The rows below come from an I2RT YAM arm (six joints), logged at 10 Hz.
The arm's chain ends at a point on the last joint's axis. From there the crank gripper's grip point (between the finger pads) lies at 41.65 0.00 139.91 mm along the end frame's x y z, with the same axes.
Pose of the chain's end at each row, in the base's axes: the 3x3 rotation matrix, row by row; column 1 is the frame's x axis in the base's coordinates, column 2 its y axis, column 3 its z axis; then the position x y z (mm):
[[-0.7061 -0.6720 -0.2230], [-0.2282 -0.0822 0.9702], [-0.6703 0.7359 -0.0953]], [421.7 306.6 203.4]
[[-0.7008 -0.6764 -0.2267], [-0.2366 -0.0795 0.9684], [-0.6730 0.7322 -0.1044]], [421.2 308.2 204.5]
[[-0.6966 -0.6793 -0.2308], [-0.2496 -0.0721 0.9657], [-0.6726 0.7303 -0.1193]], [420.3 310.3 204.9]
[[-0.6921 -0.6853 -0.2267], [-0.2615 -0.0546 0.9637], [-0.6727 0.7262 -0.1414]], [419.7 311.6 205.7]
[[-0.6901 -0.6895 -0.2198], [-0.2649 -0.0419 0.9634], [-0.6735 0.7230 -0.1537]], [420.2 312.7 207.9]
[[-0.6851 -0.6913 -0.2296], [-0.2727 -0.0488 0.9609], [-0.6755 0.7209 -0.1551]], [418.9 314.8 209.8]
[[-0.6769 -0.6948 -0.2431], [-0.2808 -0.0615 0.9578], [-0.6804 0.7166 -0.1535]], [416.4 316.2 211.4]
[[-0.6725 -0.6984 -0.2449], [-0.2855 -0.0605 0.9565], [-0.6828 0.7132 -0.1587]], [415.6 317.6 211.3]
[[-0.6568 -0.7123 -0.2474], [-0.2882 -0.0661 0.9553], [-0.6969 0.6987 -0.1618]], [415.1 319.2 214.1]
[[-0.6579 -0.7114 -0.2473], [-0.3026 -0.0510 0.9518], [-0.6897 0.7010 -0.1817]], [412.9 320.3 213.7]
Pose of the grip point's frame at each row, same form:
[[-0.7061 -0.6720 -0.2230], [-0.2282 -0.0822 0.9702], [-0.6703 0.7359 -0.0953]], [361.1 432.8 162.1]
[[-0.7008 -0.6764 -0.2267], [-0.2366 -0.0795 0.9684], [-0.6730 0.7322 -0.1044]], [360.3 433.8 161.9]
[[-0.6966 -0.6793 -0.2308], [-0.2496 -0.0721 0.9657], [-0.6726 0.7303 -0.1193]], [359.0 435.0 160.2]
[[-0.6921 -0.6853 -0.2267], [-0.2615 -0.0546 0.9637], [-0.6727 0.7262 -0.1414]], [359.2 435.5 157.9]
[[-0.6901 -0.6895 -0.2198], [-0.2649 -0.0419 0.9634], [-0.6735 0.7230 -0.1537]], [360.7 436.5 158.3]
[[-0.6851 -0.6913 -0.2296], [-0.2727 -0.0488 0.9609], [-0.6755 0.7209 -0.1551]], [358.2 437.9 160.0]
[[-0.6769 -0.6948 -0.2431], [-0.2808 -0.0615 0.9578], [-0.6804 0.7166 -0.1535]], [354.2 438.5 161.6]
[[-0.6725 -0.6984 -0.2449], [-0.2855 -0.0605 0.9565], [-0.6828 0.7132 -0.1587]], [353.3 439.5 160.7]
[[-0.6568 -0.7123 -0.2474], [-0.2882 -0.0661 0.9553], [-0.6969 0.6987 -0.1618]], [353.1 440.9 162.4]
[[-0.6579 -0.7114 -0.2473], [-0.3026 -0.0510 0.9518], [-0.6897 0.7010 -0.1817]], [350.9 440.9 159.6]

